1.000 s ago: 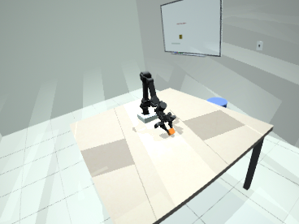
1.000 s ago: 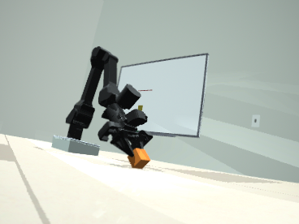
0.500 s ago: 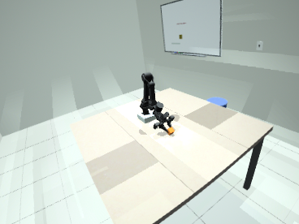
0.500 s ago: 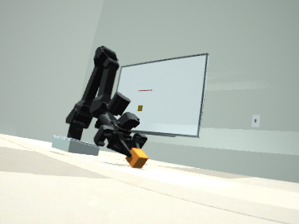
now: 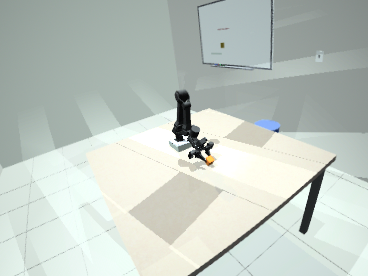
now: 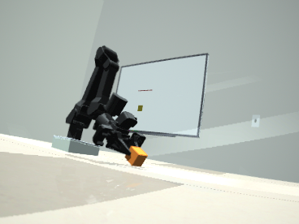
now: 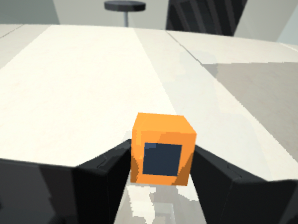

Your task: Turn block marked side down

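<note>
The block lies 1 cm behind my gripper tip.
</note>
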